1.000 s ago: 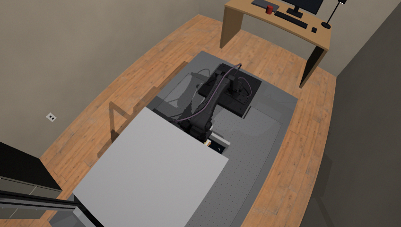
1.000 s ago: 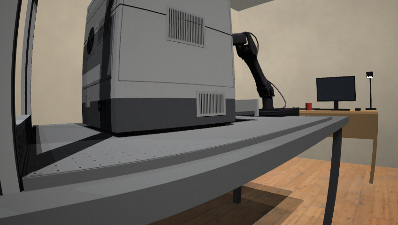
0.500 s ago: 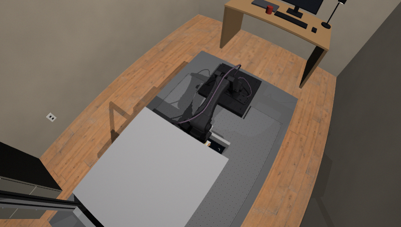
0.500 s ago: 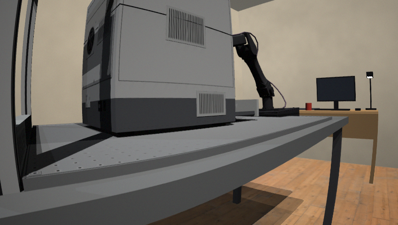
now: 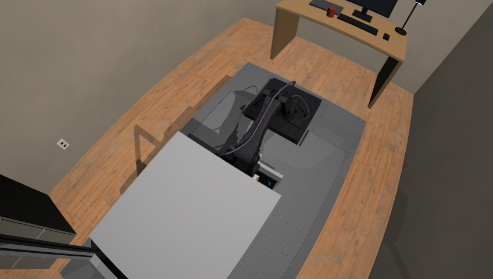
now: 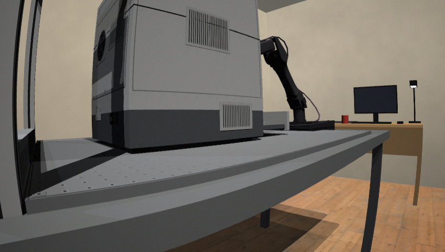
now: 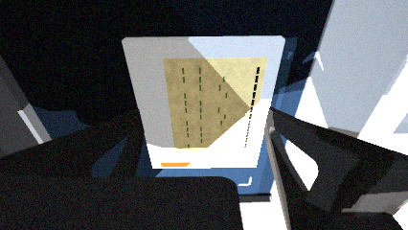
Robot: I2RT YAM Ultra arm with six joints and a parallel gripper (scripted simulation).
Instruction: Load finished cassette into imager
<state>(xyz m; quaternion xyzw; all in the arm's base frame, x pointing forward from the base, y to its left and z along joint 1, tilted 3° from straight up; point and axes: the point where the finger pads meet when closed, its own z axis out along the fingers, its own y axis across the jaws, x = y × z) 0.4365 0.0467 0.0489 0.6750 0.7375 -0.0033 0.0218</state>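
My gripper is now 30 mm short of the drawer and 10 mm above it. Also, from my hand: finished cassette: right at my hand.
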